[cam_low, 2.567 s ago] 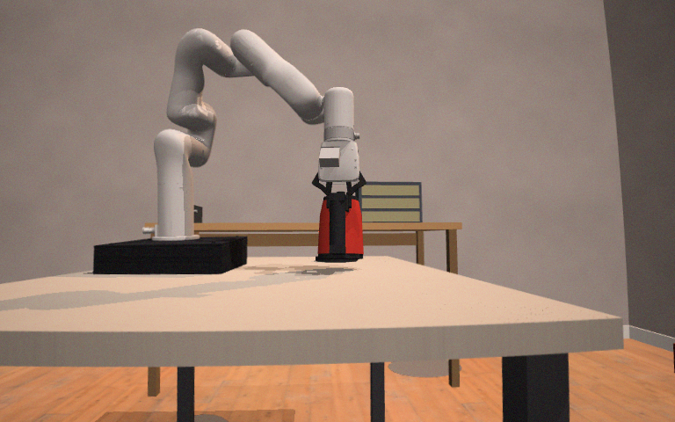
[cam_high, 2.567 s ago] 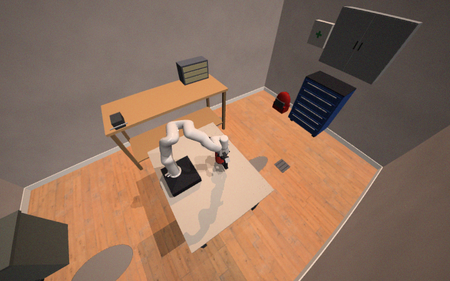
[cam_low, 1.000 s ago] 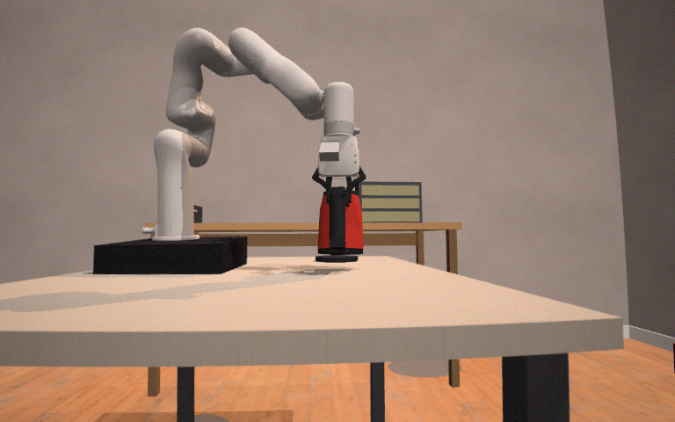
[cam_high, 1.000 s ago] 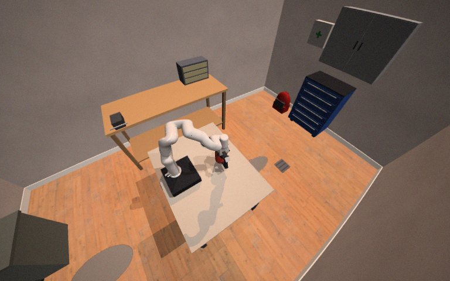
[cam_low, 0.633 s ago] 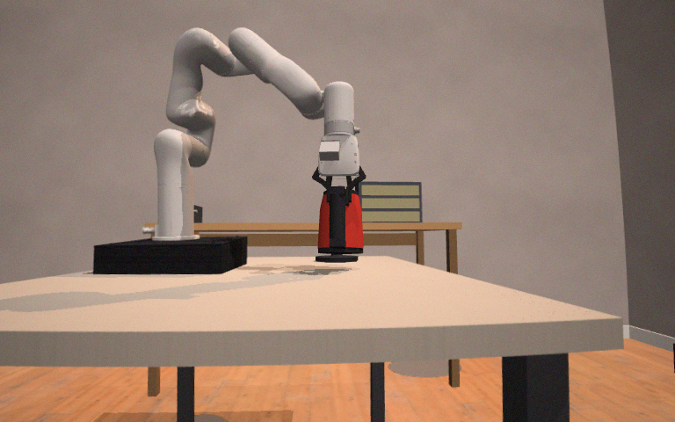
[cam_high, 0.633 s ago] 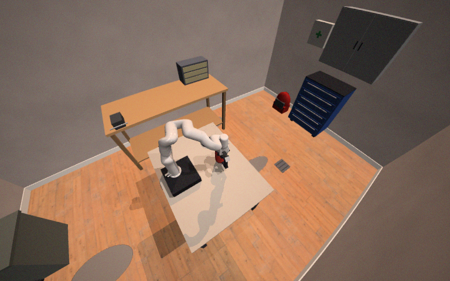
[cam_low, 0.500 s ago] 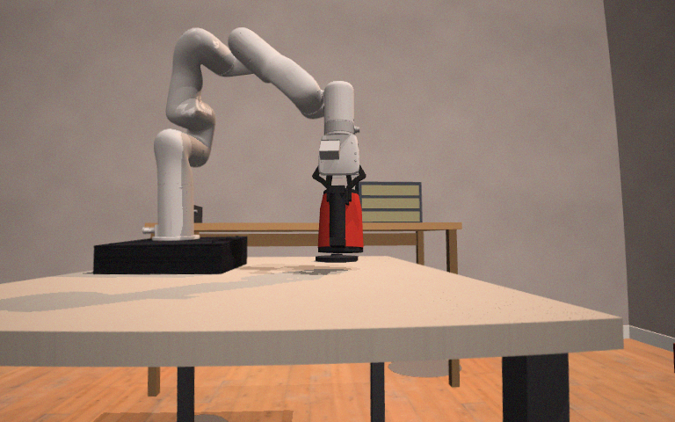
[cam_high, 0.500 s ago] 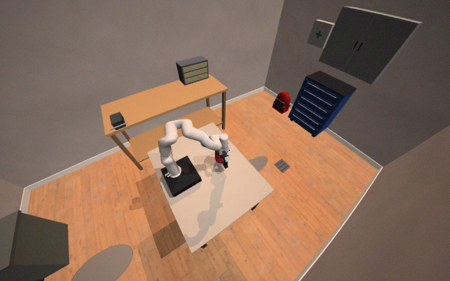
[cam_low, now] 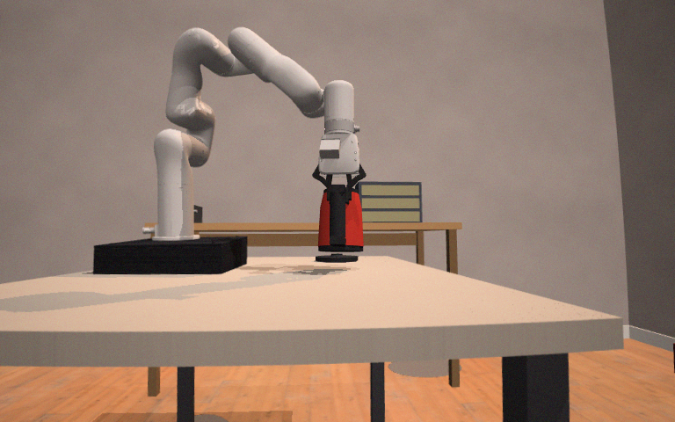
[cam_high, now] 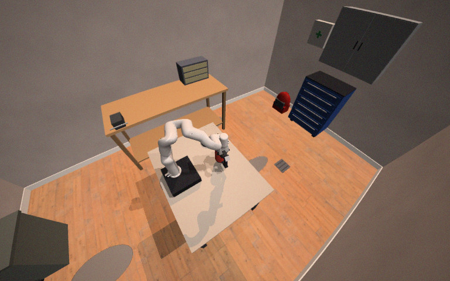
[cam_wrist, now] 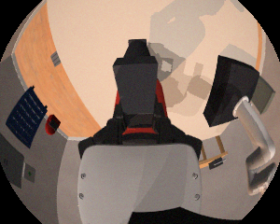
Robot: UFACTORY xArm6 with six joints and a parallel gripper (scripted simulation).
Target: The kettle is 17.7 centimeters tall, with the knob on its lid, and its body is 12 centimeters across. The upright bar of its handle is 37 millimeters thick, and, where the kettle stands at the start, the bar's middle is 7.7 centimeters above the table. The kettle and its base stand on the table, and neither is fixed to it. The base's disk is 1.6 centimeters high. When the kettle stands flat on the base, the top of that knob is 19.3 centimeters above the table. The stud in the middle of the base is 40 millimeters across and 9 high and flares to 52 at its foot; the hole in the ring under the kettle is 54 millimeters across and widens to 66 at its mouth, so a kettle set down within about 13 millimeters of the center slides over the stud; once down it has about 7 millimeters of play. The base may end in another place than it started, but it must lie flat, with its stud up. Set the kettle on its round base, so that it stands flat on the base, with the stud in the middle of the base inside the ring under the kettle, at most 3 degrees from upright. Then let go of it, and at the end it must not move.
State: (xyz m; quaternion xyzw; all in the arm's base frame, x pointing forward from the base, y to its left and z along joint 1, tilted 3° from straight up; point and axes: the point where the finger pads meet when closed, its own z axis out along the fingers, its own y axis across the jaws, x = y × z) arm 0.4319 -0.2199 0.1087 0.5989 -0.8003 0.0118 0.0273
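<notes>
The red kettle lies 1 cm ahead of my hand, 3 cm to the left of it and 5 cm below it. The rest, counted from my hand: black round base (7 cm ahead, 35 cm to the left, 17 cm below).
</notes>
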